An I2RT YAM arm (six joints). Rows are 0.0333 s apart.
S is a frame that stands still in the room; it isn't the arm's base.
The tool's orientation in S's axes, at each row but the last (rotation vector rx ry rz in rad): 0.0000, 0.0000, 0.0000; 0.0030, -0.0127, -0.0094; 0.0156, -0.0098, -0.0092; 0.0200, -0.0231, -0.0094; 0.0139, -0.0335, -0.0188; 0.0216, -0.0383, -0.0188; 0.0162, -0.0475, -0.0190; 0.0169, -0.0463, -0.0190; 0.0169, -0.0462, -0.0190; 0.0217, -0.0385, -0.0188; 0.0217, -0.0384, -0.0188
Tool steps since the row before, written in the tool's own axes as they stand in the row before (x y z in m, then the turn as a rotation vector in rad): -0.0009, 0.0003, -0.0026, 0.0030, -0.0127, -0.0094; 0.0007, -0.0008, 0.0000, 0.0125, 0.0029, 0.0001; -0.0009, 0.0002, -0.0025, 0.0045, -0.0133, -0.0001; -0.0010, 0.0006, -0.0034, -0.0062, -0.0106, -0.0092; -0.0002, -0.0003, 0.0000, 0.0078, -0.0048, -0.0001; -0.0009, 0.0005, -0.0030, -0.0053, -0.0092, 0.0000; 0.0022, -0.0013, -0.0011, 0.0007, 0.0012, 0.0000; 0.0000, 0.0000, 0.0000, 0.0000, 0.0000, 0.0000; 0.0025, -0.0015, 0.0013, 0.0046, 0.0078, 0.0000; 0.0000, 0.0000, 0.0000, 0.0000, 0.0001, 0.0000; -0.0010, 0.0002, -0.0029, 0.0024, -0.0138, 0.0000
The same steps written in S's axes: -0.0009, 0.0003, -0.0026, 0.0030, -0.0127, -0.0094; 0.0007, -0.0008, 0.0000, 0.0125, 0.0028, 0.0003; -0.0009, 0.0002, -0.0025, 0.0044, -0.0133, -0.0003; -0.0009, 0.0007, -0.0034, -0.0061, -0.0104, -0.0096; -0.0002, -0.0003, 0.0000, 0.0077, -0.0049, 0.0001; -0.0008, 0.0006, -0.0030, -0.0055, -0.0091, -0.0004; 0.0022, -0.0013, -0.0010, 0.0007, 0.0012, 0.0001; 0.0000, 0.0000, 0.0000, 0.0000, 0.0000, 0.0000; 0.0024, -0.0016, 0.0014, 0.0047, 0.0077, 0.0003; 0.0000, 0.0000, 0.0000, 0.0000, 0.0001, 0.0000; -0.0009, 0.0003, -0.0029, 0.0021, -0.0138, -0.0002
